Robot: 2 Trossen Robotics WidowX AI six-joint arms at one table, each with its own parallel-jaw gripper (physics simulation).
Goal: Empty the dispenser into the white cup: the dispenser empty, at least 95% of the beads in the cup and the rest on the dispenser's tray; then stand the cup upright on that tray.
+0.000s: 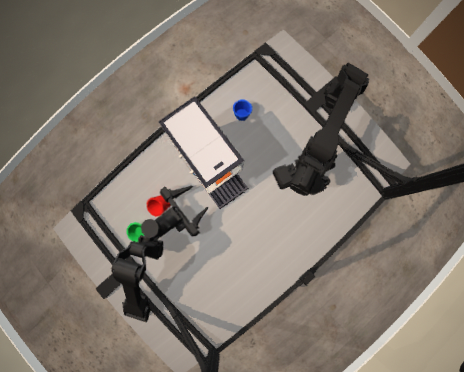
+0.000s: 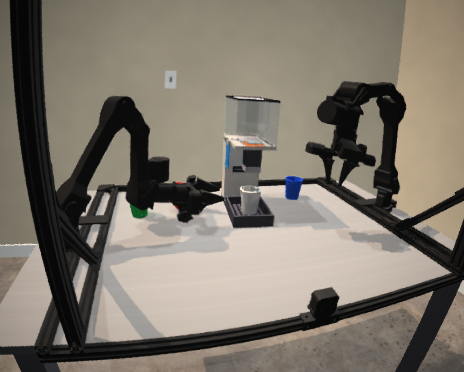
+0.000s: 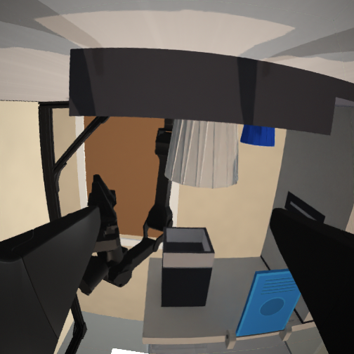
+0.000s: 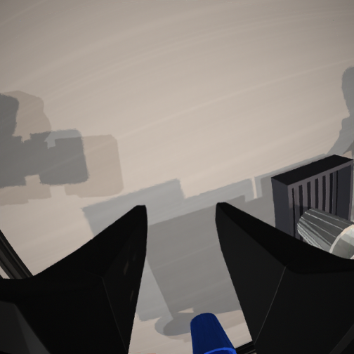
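Pixels of known places: left gripper, fingertip midpoint: [image 1: 200, 196] [image 2: 221, 193]; right gripper, fingertip midpoint: [image 2: 333, 184]; left arm's base at its link origin: [image 1: 142, 306] [image 2: 66, 245]; right arm's base at its link origin: [image 1: 331, 99] [image 2: 382, 205].
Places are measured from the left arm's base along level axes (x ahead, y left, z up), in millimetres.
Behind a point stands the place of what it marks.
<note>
The white ribbed cup [image 2: 250, 200] @[x 529, y -12, z 41 mm] [image 3: 204, 155] [image 4: 319, 227] stands upright on the dispenser's dark slatted tray [image 1: 233, 192] @[x 526, y -54, z -8 mm] [image 2: 253, 220] @[x 506, y -66, z 3 mm] [image 3: 200, 85] [image 4: 282, 202], below the spout. Whether beads are in it cannot be told. The dispenser [image 1: 200, 142] @[x 559, y 69, z 340 mm] [image 2: 241, 177] @[x 579, y 120, z 70 mm] has a clear hopper in which no beads can be made out. My left gripper [image 1: 199, 198] @[x 451, y 27, z 61 mm] [image 2: 221, 193] @[x 451, y 27, z 61 mm] [image 3: 187, 217] is open and empty beside the tray, its fingers pointing toward the cup but apart from it. My right gripper [image 2: 335, 182] @[x 665, y -205, z 135 mm] [image 4: 181, 212] is partly open and empty, pointing down above the table at the right.
A blue cup [image 1: 242, 110] @[x 796, y 78, z -8 mm] [image 2: 293, 188] @[x 765, y 50, z 27 mm] [image 3: 258, 135] [image 4: 210, 332] stands right of the dispenser. A red cup [image 1: 156, 205] @[x 343, y 146, z 10 mm] and a green cup [image 1: 134, 231] @[x 220, y 166, z 2 mm] [image 2: 139, 211] @[x 222, y 123, z 4 mm] stand close to the left arm. A dark frame [image 2: 200, 340] @[x 192, y -369, z -26 mm] borders the table.
</note>
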